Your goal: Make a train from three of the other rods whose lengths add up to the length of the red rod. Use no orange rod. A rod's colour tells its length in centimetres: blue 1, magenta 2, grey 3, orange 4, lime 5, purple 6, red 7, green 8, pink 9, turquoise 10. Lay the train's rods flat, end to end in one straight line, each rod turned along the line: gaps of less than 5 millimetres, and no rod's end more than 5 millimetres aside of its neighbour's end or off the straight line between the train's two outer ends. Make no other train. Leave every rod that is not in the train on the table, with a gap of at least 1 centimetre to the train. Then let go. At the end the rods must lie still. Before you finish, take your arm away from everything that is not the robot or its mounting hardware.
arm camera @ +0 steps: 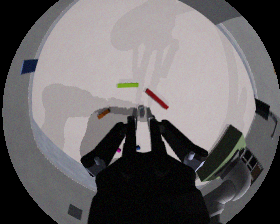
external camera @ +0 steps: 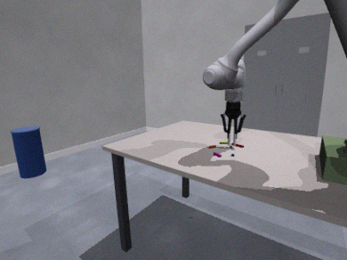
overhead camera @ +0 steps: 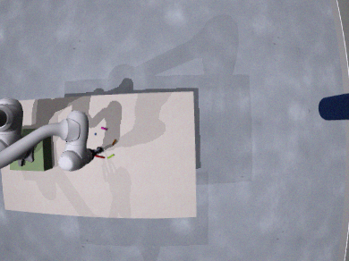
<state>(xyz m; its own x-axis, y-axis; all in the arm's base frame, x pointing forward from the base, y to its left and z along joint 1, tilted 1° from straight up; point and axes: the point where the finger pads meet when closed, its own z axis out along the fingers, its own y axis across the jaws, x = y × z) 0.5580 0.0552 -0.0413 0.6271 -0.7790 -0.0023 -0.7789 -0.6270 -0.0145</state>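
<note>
My gripper is now 50 mm above the grey rod. From my hand the other things lie so: orange rod (80 mm ahead, 70 mm to the left, 50 mm below); then lime rod (70 mm ahead, 50 mm below, 30 mm to the right); then red rod (50 mm to the right, 50 mm below, 10 mm behind).
</note>
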